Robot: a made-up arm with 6 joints.
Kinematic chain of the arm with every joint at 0, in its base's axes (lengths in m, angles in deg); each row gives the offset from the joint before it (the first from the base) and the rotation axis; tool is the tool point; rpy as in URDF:
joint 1: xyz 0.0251 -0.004 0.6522 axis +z
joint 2: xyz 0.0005 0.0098 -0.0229 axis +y
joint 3: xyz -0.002 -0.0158 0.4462 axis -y
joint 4: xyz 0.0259 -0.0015 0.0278 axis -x
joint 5: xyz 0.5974 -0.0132 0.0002 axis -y
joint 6: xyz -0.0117 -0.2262 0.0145 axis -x
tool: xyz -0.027 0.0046 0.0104 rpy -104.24 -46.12 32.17
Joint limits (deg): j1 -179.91..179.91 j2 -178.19..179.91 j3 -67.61..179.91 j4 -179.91..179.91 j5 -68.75..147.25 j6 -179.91..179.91
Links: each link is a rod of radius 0.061 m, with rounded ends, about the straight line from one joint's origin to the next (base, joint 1, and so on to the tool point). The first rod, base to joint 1, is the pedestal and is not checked.
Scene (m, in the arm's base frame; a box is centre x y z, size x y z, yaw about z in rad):
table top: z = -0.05
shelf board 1: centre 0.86 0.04 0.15 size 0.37 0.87 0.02 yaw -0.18
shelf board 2: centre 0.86 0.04 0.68 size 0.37 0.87 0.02 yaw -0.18
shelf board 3: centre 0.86 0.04 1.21 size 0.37 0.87 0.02 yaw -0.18
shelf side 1: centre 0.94 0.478 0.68 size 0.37 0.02 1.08 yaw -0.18
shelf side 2: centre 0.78 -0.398 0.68 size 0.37 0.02 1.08 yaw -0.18
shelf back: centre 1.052 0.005 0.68 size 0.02 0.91 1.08 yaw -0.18
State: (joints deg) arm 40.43 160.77 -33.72 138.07 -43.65 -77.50
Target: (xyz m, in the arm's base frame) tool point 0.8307 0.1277 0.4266
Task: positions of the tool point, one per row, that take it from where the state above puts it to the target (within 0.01 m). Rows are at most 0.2 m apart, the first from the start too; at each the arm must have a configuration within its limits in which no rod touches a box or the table.
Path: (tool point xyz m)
1: -0.4168 -0.0223 0.1832
2: -0.3369 0.0859 0.1854
3: -0.2479 0.1613 0.2053
4: -0.1612 0.2052 0.2375
5: -0.0231 0.2312 0.1872
6: 0.1323 0.2433 0.1790
7: 0.2902 0.2385 0.2171
8: 0.4340 0.2162 0.3014
9: 0.5479 0.1791 0.4266
10: 0.6499 0.1630 0.4241
11: 0.7446 0.1458 0.4241
12: 0.8307 0.1277 0.4266

